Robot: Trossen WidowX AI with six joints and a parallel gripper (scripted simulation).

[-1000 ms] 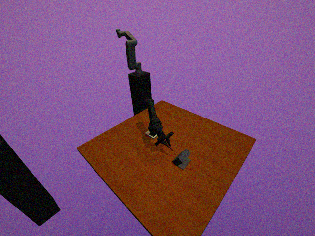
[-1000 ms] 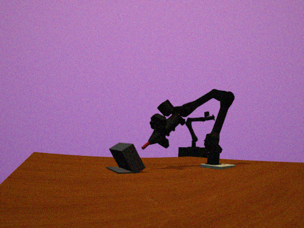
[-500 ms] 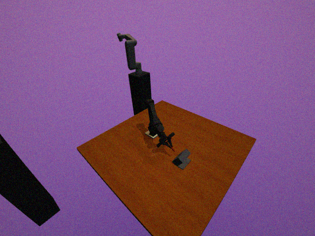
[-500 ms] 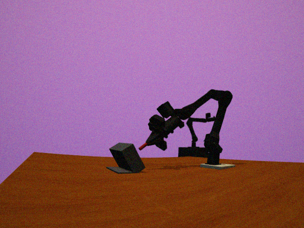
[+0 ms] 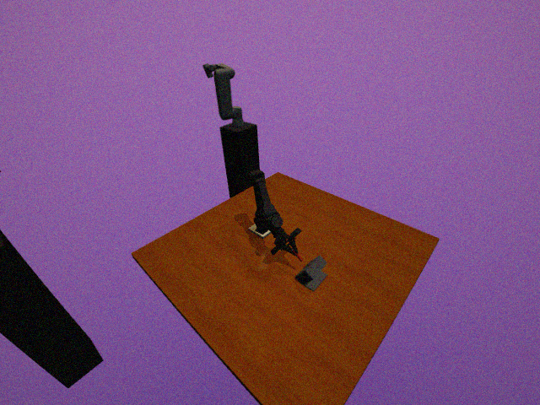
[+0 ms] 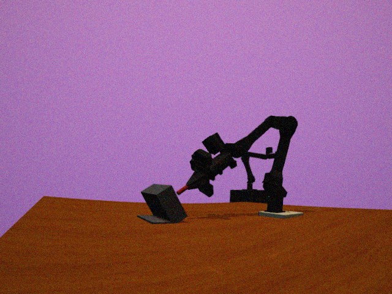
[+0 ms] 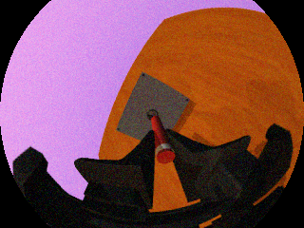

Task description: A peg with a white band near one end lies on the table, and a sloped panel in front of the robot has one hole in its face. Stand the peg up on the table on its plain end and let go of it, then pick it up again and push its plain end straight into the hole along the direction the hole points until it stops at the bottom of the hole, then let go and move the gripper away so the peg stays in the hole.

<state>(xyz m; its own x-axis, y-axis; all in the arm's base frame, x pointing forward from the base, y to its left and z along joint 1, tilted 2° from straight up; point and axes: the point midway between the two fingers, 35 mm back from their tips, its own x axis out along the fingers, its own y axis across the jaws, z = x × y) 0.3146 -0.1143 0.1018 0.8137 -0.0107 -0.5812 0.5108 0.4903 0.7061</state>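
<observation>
My gripper tip is now 90 mm short of the sloped grey panel and 60 mm above it. From my gripper tip the other things lie so: red peg 10 mm behind, 10 mm above.
</observation>
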